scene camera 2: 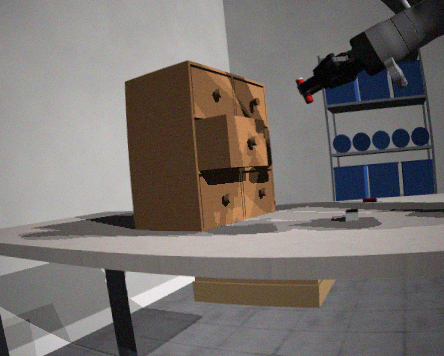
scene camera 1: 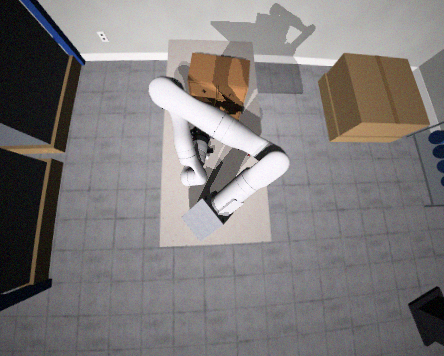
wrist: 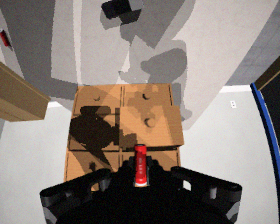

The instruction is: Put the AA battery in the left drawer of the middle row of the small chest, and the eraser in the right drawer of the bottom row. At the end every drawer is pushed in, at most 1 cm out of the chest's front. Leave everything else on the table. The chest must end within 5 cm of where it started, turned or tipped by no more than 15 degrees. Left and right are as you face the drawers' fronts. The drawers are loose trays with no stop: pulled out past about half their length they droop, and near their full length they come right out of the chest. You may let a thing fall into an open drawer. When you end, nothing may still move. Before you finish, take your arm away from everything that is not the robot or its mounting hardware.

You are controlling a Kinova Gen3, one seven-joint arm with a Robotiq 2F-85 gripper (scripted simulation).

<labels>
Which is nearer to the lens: the small wooden chest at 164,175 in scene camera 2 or the drawer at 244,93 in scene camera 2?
The small wooden chest.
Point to a drawer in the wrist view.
137,95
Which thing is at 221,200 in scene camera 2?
A drawer.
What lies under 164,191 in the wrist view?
My gripper.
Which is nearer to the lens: the small wooden chest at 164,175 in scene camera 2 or the drawer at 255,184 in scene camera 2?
The small wooden chest.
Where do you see a drawer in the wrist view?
106,129
</labels>
